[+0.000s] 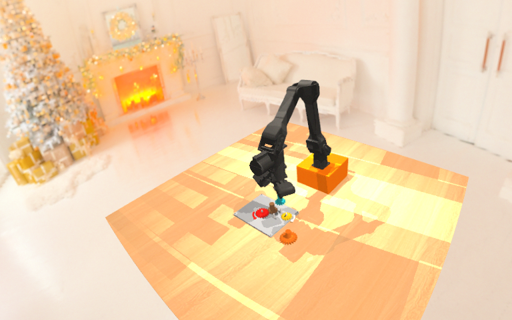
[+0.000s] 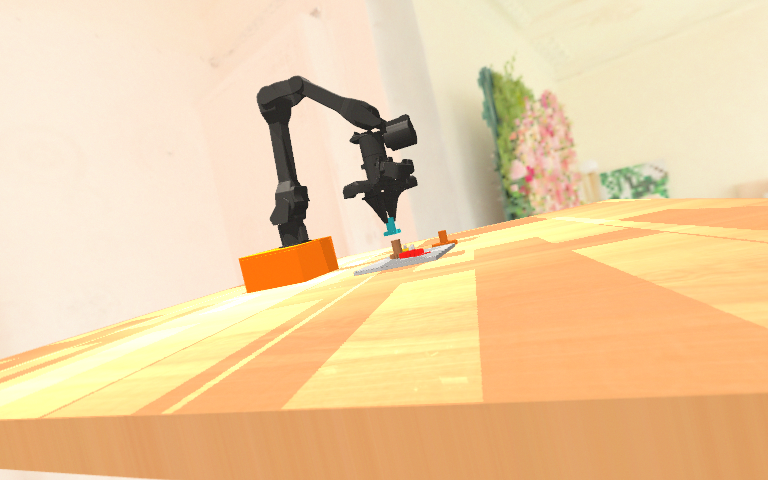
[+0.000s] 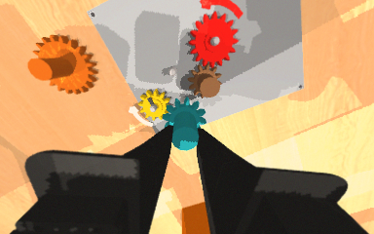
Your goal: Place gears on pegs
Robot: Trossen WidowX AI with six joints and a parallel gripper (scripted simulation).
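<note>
The small brown gear lies 6 cm below my gripper tip, 3 cm to the right of it and 2 cm ahead of it. Round my gripper tip: teal gear 1 cm below; then red gear 7 cm below, 5 cm to the right, 5 cm ahead; then yellow gear 7 cm below, 4 cm to the left, 1 cm ahead.
</note>
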